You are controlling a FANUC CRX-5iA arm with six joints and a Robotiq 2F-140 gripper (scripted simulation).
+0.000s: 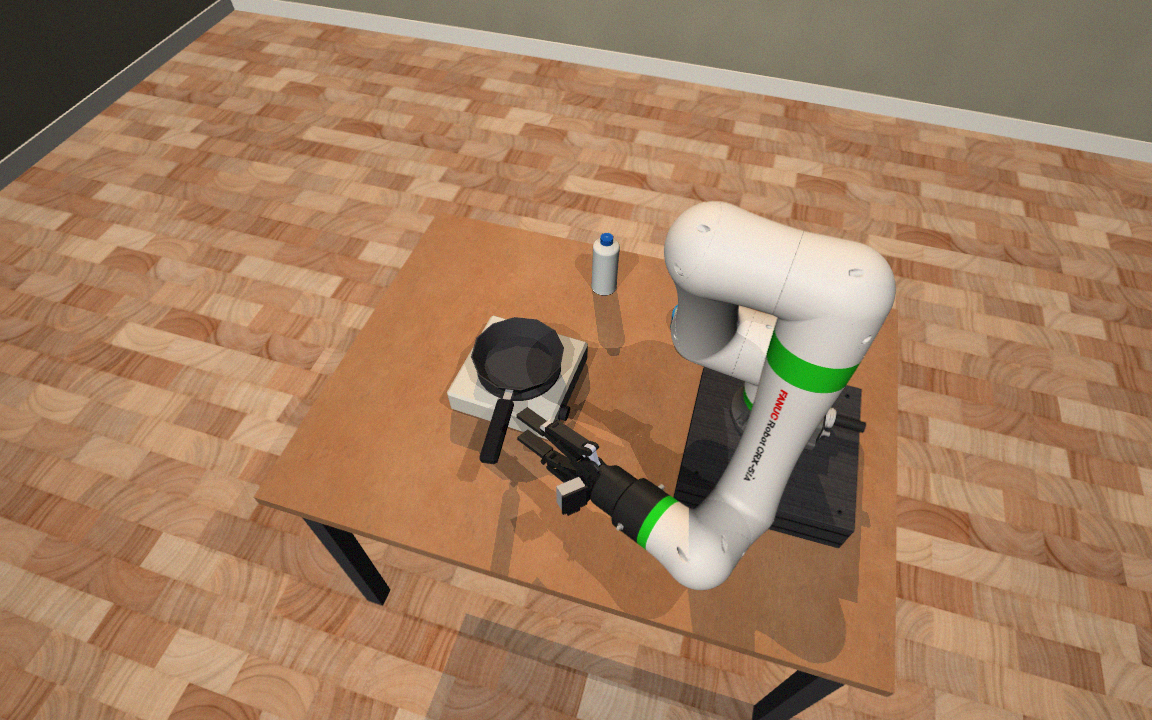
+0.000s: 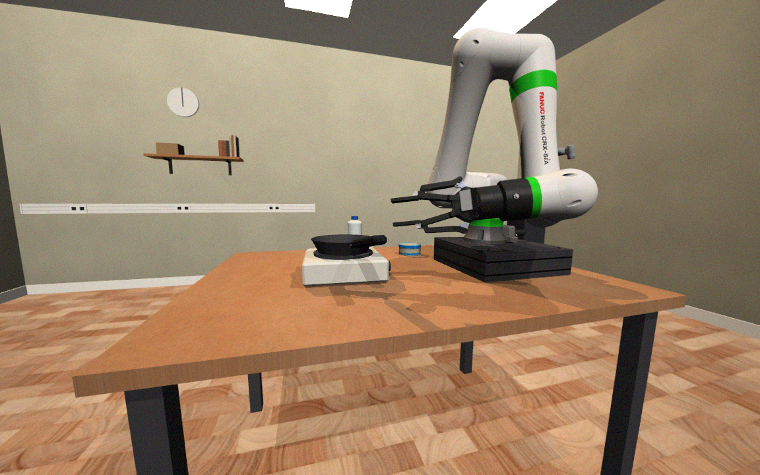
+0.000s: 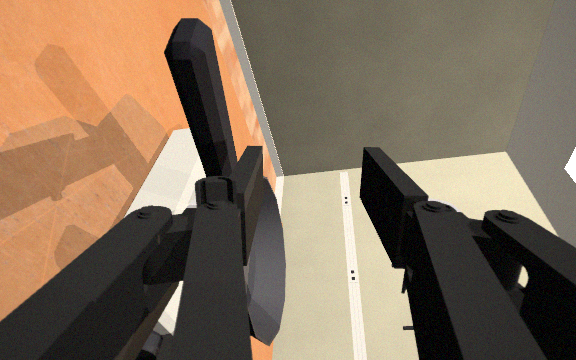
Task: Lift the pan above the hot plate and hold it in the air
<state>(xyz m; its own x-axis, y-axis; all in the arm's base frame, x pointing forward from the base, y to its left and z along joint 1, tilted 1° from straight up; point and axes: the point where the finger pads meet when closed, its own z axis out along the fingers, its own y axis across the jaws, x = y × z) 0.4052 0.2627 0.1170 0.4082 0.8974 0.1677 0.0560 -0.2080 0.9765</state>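
My gripper is now 12 cm short of the black pan, 16 cm to the left of it and 10 cm above it. From my hand the other things lie so: white hot plate: 11 cm ahead, 22 cm to the right, 17 cm below; then white roll: 20 cm behind, 52 cm to the right, 19 cm below.
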